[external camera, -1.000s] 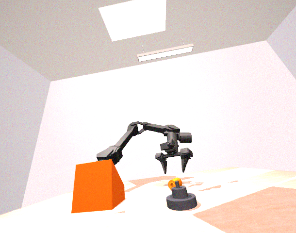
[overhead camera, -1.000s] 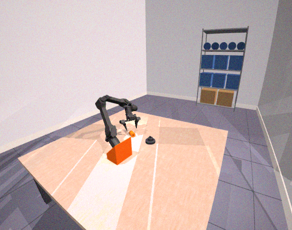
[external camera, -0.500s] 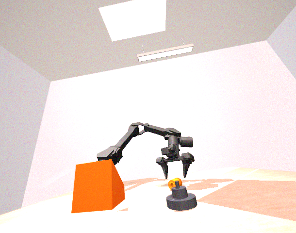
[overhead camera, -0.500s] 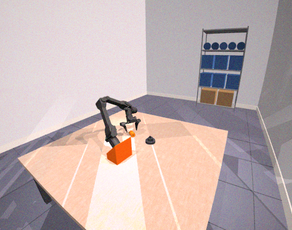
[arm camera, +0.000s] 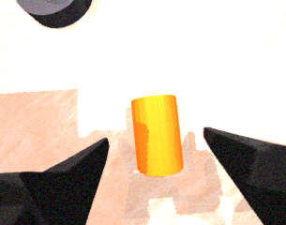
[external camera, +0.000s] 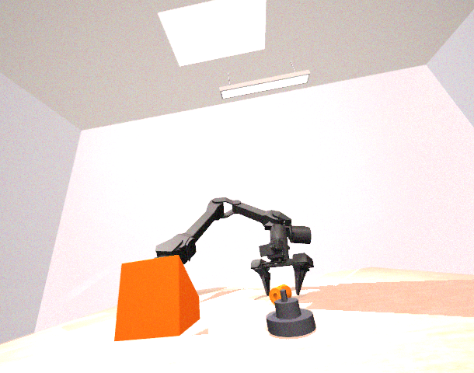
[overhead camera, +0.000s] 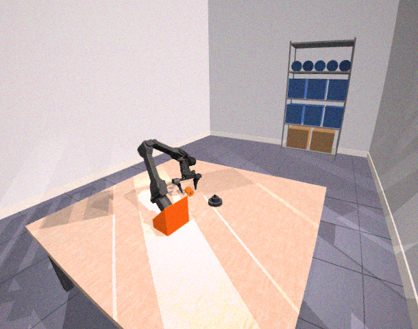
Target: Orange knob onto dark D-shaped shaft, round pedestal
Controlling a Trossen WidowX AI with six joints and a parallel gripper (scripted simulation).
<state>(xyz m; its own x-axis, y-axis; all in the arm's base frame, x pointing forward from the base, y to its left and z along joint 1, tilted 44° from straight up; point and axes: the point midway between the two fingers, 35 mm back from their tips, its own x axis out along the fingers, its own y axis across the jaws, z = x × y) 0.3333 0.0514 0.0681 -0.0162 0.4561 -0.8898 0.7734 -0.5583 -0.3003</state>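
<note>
The orange knob is right at my gripper tip. Also, from my gripper tip: dark round pedestal: 3 cm behind, 20 cm to the right, 1 cm above.
</note>
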